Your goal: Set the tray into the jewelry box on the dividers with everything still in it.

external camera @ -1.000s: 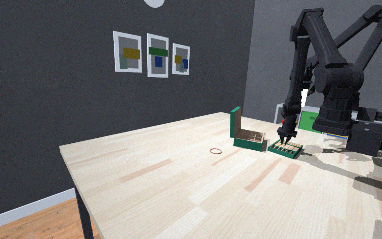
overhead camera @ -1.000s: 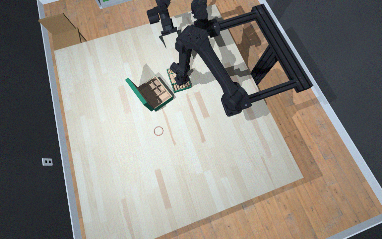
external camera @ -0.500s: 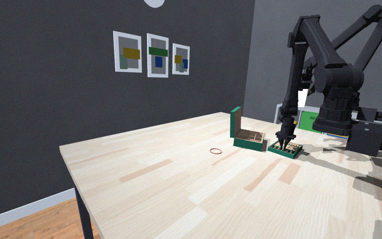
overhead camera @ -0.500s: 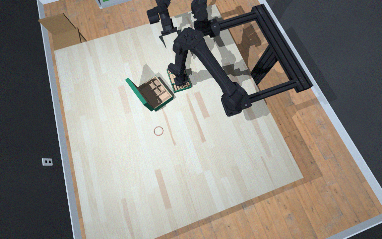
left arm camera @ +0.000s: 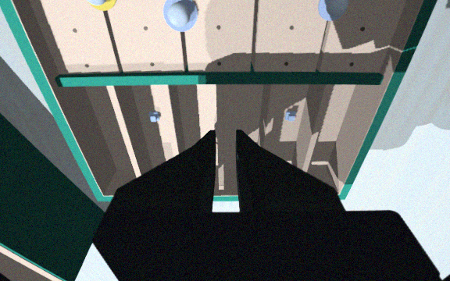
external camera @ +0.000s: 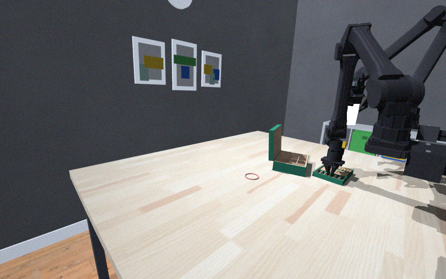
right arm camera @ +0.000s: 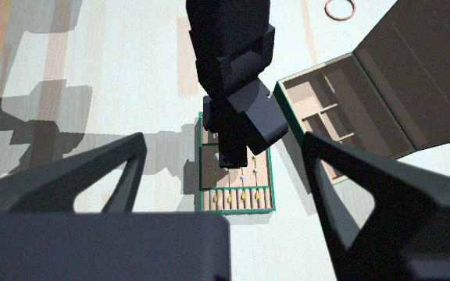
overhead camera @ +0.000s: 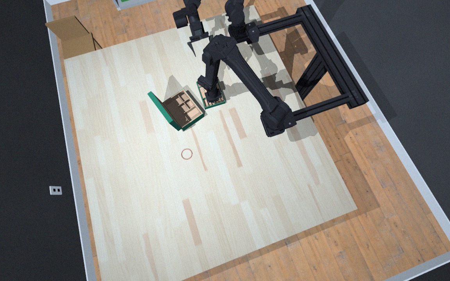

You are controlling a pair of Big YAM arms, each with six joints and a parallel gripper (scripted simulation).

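Note:
Now: left hand 7 cm to the left of the green-rimmed tray, 1 cm short of it and 1 cm above it. Also, from my left hand: thin pink ring (31 cm to the left, 28 cm ahead, 1 cm below).

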